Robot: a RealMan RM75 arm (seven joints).
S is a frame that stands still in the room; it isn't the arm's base.
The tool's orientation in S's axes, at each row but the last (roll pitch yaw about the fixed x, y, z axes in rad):
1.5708 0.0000 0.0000
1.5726 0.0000 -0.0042
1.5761 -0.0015 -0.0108
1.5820 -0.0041 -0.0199
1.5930 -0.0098 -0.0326
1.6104 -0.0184 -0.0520
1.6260 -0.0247 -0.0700
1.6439 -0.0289 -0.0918
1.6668 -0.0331 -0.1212
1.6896 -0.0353 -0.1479
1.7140 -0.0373 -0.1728
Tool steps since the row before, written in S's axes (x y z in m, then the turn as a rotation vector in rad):
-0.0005 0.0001 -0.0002 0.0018 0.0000 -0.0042
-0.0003 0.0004 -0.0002 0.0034 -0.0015 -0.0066
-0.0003 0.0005 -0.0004 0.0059 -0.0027 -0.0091
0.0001 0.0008 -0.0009 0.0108 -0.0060 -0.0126
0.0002 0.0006 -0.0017 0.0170 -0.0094 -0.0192
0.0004 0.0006 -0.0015 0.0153 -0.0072 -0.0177
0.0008 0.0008 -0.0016 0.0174 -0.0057 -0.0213
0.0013 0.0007 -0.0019 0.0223 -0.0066 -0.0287
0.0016 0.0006 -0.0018 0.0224 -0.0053 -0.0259
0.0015 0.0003 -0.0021 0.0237 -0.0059 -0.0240
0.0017 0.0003 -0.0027 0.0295 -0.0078 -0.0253
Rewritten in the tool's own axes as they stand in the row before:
-0.0005 -0.0002 -0.0001 0.0018 -0.0042 0.0000
-0.0003 -0.0002 -0.0004 0.0034 -0.0066 0.0015
-0.0003 -0.0004 -0.0005 0.0059 -0.0091 0.0027
0.0001 -0.0009 -0.0008 0.0109 -0.0126 0.0059
0.0002 -0.0017 -0.0006 0.0171 -0.0192 0.0093
0.0003 -0.0015 -0.0006 0.0153 -0.0177 0.0071
0.0007 -0.0017 -0.0008 0.0172 -0.0215 0.0057
0.0012 -0.0020 -0.0007 0.0220 -0.0289 0.0067
0.0015 -0.0019 -0.0006 0.0220 -0.0263 0.0051
0.0014 -0.0022 -0.0003 0.0234 -0.0244 0.0053
0.0015 -0.0028 -0.0002 0.0294 -0.0258 0.0064

